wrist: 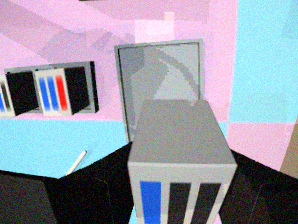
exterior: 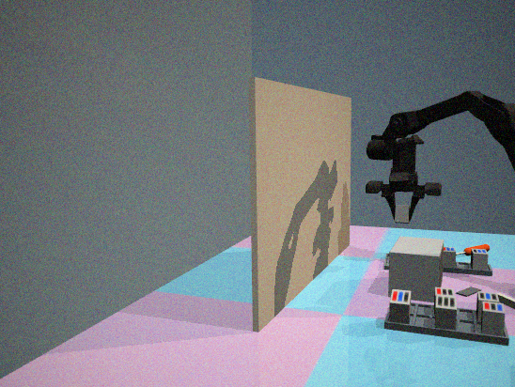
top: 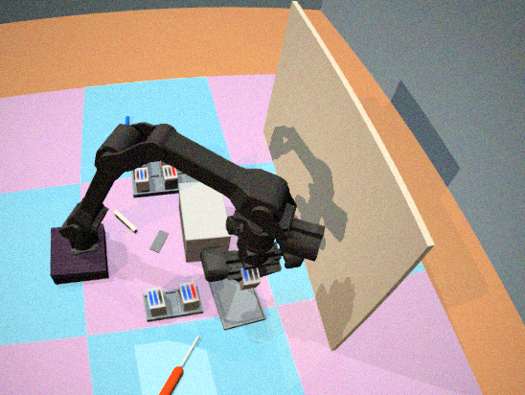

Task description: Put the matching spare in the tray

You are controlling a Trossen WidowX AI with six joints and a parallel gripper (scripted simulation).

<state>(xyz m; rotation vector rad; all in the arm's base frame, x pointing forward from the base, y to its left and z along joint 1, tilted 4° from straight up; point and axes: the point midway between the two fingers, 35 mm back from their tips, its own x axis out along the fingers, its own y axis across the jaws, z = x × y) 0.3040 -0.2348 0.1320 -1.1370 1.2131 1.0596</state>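
Right now my gripper tip is 1 cm past the grey tray, 1 cm to the right of it and 11 cm above it. Round my gripper tip: mounted unit (2 cm behind, 21 cm to the left, 7 cm below); tall board (21 cm ahead, 16 cm to the left, 11 cm above); rack (15 cm behind, 4 cm to the left, 11 cm below).
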